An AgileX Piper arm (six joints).
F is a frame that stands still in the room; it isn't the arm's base.
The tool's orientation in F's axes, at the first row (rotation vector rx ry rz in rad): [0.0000 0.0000 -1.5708]
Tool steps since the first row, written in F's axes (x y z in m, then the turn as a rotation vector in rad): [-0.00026 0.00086 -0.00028 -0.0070 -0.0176 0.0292]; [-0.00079 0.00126 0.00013 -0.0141 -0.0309 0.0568]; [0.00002 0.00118 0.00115 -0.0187 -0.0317 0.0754]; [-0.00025 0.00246 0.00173 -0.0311 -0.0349 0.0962]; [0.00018 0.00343 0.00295 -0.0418 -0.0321 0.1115]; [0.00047 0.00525 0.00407 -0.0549 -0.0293 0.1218]
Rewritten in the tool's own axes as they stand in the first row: [-0.00086 -0.00026 -0.00028 0.0176 -0.0070 0.0292]; [-0.00126 -0.00079 0.00013 0.0309 -0.0141 0.0568]; [-0.00118 0.00002 0.00115 0.0317 -0.0187 0.0754]; [-0.00246 -0.00025 0.00173 0.0349 -0.0311 0.0962]; [-0.00343 0.00018 0.00295 0.0321 -0.0418 0.1115]; [-0.00525 0.00047 0.00407 0.0293 -0.0549 0.1218]
